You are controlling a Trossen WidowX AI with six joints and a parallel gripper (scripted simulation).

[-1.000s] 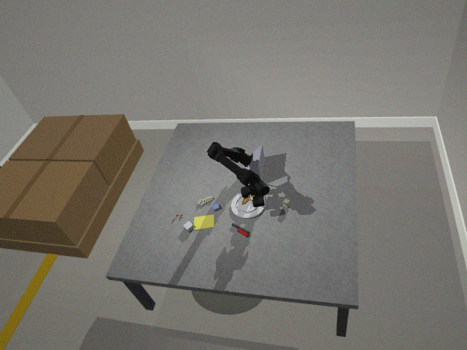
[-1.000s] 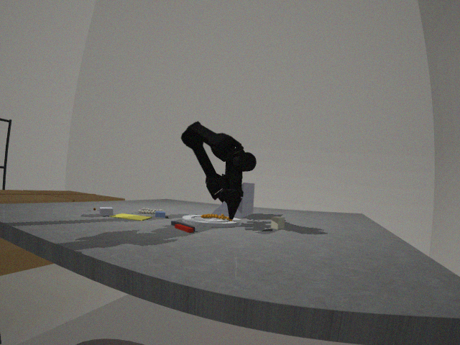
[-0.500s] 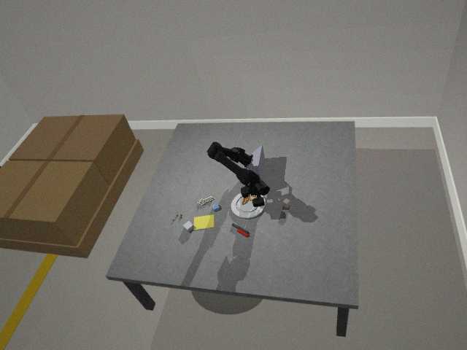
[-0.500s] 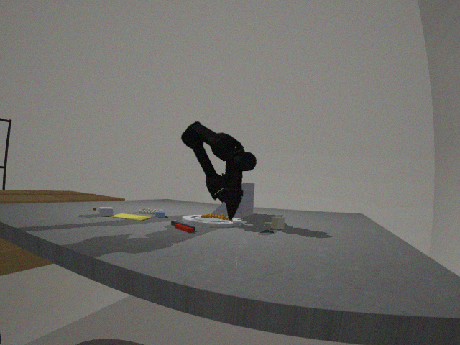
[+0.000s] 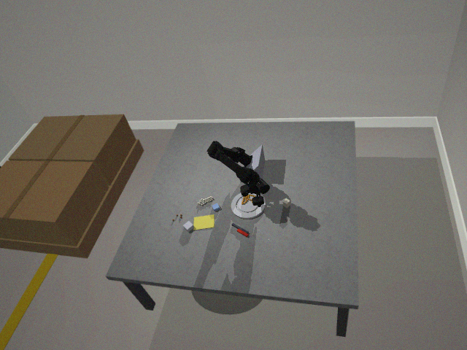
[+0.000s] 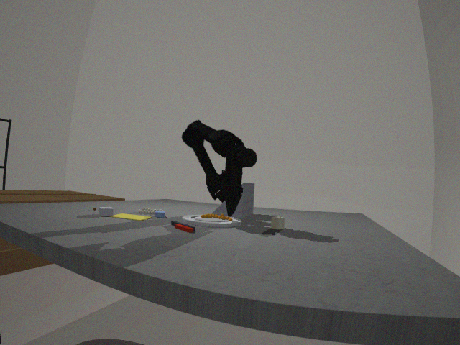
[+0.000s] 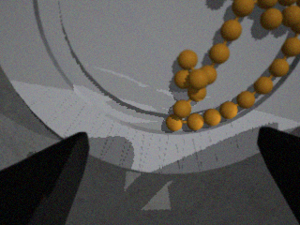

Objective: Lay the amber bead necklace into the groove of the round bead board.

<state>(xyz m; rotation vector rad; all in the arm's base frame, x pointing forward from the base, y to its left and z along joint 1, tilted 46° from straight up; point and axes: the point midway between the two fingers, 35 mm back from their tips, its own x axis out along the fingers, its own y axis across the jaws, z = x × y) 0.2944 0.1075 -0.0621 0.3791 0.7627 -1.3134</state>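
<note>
My gripper tip is 60 mm to the left of the round bead board, 20 mm above it and 10 mm short of it. Also, from my gripper tip: blue cube 250 mm to the right, 60 mm ahead, 20 mm below; cream cube 160 mm to the left, 10 mm below; red-handled tool 200 mm ahead, 60 mm to the right, 20 mm below.
</note>
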